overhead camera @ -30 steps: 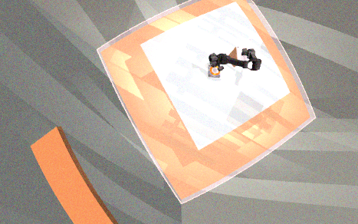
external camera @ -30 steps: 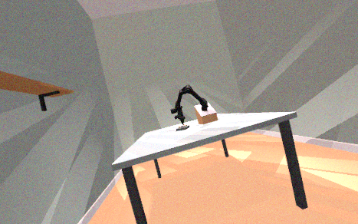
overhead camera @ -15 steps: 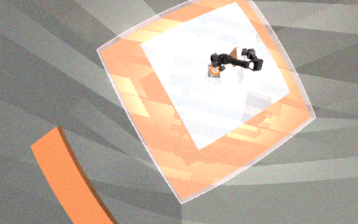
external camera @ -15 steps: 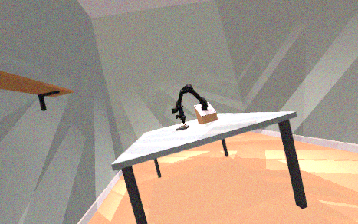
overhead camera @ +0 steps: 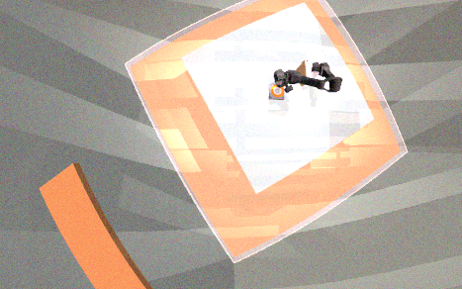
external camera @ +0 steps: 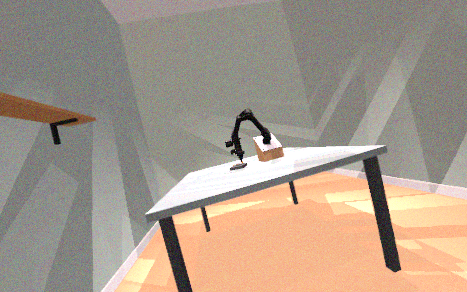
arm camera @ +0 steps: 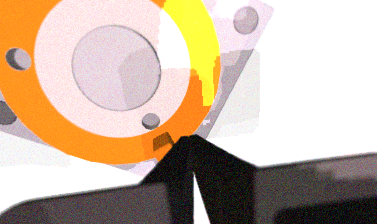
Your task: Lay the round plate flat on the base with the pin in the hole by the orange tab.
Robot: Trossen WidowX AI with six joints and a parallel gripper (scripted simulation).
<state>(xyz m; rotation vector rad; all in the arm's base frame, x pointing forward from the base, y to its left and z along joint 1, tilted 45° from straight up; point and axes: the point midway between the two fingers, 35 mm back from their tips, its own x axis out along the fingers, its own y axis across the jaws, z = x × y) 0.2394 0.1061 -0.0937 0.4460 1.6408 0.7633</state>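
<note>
Right now the grey square base is 4 cm ahead of my gripper tip, 4 cm to the left of it and 2 cm below it.
</note>
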